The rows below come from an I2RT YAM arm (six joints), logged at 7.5 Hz.
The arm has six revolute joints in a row. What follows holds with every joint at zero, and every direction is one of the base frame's. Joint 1 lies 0.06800 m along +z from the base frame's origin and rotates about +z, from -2.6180 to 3.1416 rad. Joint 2 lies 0.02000 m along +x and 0.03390 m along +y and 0.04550 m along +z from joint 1 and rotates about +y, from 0.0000 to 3.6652 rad. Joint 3 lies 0.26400 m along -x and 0.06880 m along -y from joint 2 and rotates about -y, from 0.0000 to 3.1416 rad. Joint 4 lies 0.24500 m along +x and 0.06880 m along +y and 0.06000 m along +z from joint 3 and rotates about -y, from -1.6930 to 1.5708 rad. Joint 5 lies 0.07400 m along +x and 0.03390 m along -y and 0.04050 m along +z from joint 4 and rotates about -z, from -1.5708 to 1.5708 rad. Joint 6 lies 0.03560 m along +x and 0.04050 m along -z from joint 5 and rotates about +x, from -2.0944 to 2.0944 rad. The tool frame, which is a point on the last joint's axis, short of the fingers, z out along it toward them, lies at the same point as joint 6; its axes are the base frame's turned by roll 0.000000, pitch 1.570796 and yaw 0.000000 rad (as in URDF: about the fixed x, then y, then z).
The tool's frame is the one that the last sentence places.
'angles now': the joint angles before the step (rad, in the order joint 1, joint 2, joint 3, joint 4, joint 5, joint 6). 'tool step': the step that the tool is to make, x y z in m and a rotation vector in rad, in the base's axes. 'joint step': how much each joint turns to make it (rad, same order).
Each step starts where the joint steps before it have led.
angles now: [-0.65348, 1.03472, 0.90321, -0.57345, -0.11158, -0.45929]
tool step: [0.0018, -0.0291, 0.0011, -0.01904, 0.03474, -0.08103]
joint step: [-0.08953, 0.08705, 0.05421, 0.01503, 0.01775, -0.03363]
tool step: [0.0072, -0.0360, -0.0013, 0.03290, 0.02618, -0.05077]
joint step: [-0.08406, 0.13469, 0.09070, 0.00016, -0.02770, -0.01916]
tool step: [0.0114, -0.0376, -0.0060, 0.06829, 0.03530, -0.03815]
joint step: [-0.05918, 0.16173, 0.12100, -0.03435, -0.02756, -0.00262]
